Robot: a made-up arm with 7 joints. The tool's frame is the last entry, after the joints.
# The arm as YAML. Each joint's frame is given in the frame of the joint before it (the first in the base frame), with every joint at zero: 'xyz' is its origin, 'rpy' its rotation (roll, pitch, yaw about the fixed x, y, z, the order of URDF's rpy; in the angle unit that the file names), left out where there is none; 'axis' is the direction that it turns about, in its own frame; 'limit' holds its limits. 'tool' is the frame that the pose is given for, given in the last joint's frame.
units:
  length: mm
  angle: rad
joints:
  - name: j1
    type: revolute
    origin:
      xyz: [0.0, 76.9, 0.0]
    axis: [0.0, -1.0, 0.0]
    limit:
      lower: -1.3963
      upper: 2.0
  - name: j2
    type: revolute
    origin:
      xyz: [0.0, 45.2, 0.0]
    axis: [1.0, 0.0, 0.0]
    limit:
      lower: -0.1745
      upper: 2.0
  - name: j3
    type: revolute
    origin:
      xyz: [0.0, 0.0, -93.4]
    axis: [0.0, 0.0, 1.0]
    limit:
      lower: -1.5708
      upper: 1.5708
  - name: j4
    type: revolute
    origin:
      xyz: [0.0, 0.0, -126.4]
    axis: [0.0, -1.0, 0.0]
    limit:
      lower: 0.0
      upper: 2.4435
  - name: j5
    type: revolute
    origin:
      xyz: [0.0, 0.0, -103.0]
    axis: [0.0, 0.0, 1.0]
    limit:
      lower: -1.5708
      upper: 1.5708
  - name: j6
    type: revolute
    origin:
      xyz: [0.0, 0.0, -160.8]
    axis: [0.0, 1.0, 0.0]
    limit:
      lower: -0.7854
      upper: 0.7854
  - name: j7
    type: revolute
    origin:
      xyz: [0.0, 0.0, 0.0]
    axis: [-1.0, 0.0, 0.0]
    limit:
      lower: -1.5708
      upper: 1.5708
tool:
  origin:
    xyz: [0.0, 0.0, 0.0]
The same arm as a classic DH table. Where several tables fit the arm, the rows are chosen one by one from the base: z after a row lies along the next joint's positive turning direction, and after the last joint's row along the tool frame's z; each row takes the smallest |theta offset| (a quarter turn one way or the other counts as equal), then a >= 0, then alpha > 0; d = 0 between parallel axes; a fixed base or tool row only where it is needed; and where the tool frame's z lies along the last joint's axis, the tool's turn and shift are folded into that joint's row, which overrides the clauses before.
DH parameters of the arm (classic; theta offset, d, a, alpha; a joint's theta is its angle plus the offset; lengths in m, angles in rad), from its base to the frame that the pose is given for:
base (fixed): 0 0 0 1.5708
j1: 1.5708 -0.1221 0 1.5708
j2: 1.5708 0 0 1.5708
j3: 1.5708 -0.2198 0 1.5708
j4: 0 0 0 -1.5708
j5: 0 -0.2638 0 -1.5708
j6: -1.5708 0 0 1.5708
j7: 1.5708 0 0 1.5708
tool (fixed): -1.5708 0 0 0
Joint limits (rad, base to tool): -1.3963..2 -0.1745..2 -1.5708..1.5708 0..2.4435 -1.5708..1.5708 -0.7854..0.7854 -1.5708..1.5708

